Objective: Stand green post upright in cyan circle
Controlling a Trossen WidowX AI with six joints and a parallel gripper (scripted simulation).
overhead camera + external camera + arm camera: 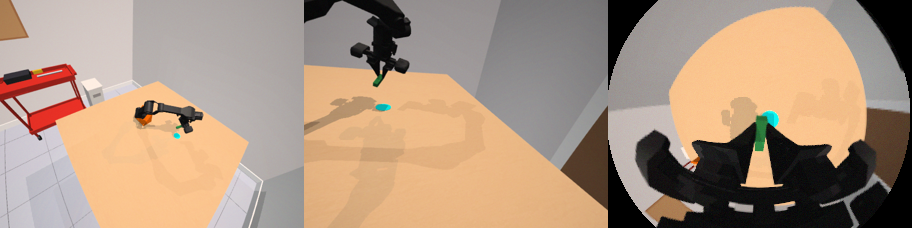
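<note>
My gripper tip is now 12 cm above the cyan circle and 2 cm to the left of it. The rest, counted from my gripper tip: green post 2 cm to the right, 1 cm below, 1 cm behind.
</note>
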